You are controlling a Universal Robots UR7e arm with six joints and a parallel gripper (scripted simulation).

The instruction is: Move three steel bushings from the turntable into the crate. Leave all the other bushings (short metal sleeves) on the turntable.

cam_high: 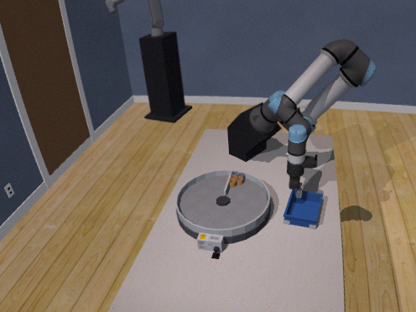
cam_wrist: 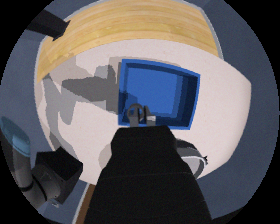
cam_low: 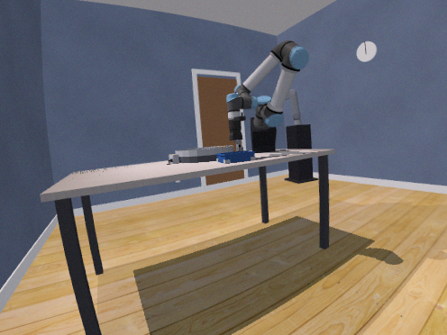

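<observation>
Now: hand 4 cm short of the blue crate, 4 cm to the right of it and 5 cm above it. Round my hand: round grey turntable 14 cm ahead, 31 cm to the right, 2 cm below.
</observation>
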